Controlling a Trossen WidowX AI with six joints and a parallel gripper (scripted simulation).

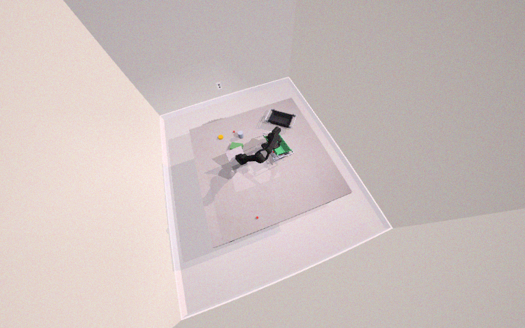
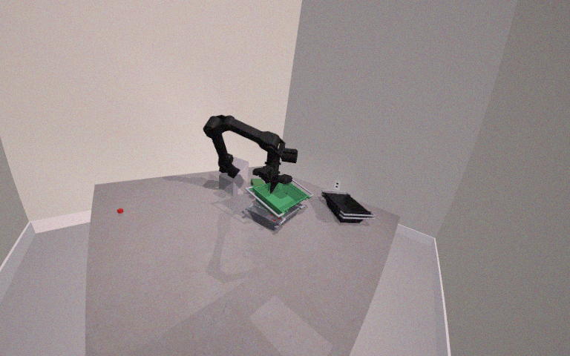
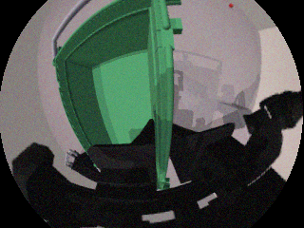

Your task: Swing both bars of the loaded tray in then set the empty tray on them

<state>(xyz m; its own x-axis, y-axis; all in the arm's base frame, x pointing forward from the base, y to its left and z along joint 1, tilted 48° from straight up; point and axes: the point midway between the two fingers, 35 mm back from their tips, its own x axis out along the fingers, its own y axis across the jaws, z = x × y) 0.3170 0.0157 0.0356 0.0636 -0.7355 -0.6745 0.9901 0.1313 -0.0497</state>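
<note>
Now: gripper tip 7 cm short of the green tray, 1 cm to the right of it and 1 cm below it. Also, from my gripper tip: green block 31 cm behind, 21 cm to the left, 9 cm below; yellow disc 43 cm behind, 41 cm to the left, 10 cm below; grey cylinder 33 cm to the left, 22 cm behind, 8 cm below.
</note>
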